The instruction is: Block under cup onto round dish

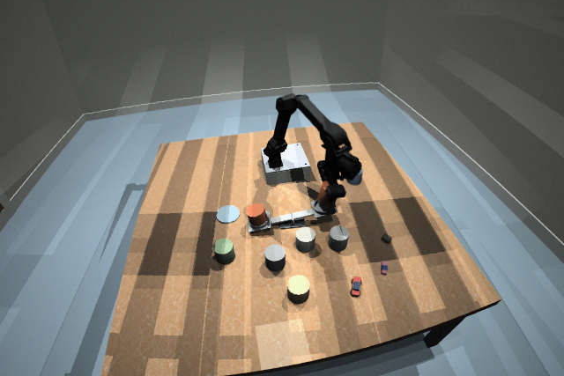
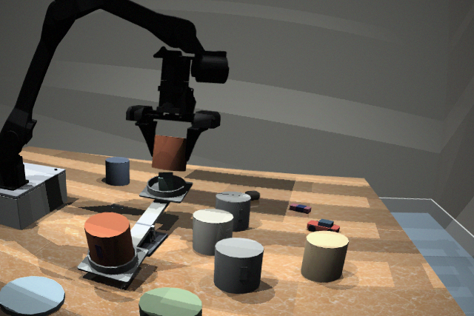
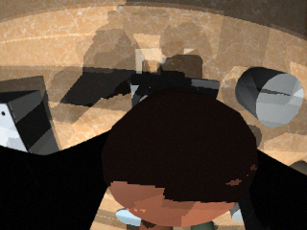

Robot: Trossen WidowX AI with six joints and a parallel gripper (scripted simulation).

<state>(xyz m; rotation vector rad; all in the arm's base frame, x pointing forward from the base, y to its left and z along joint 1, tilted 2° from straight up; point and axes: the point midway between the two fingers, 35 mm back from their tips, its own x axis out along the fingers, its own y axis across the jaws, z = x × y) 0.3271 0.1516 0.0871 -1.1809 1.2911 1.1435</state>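
My gripper tip is 50 mm above the teal block and 10 mm to the left of it. Also, from my gripper tip: grey lump (200 mm to the left, 160 mm ahead, 120 mm below); then cream cup (120 mm to the right, 120 mm ahead, 100 mm below); then blue cup (230 mm to the left, 210 mm behind, 100 mm below).
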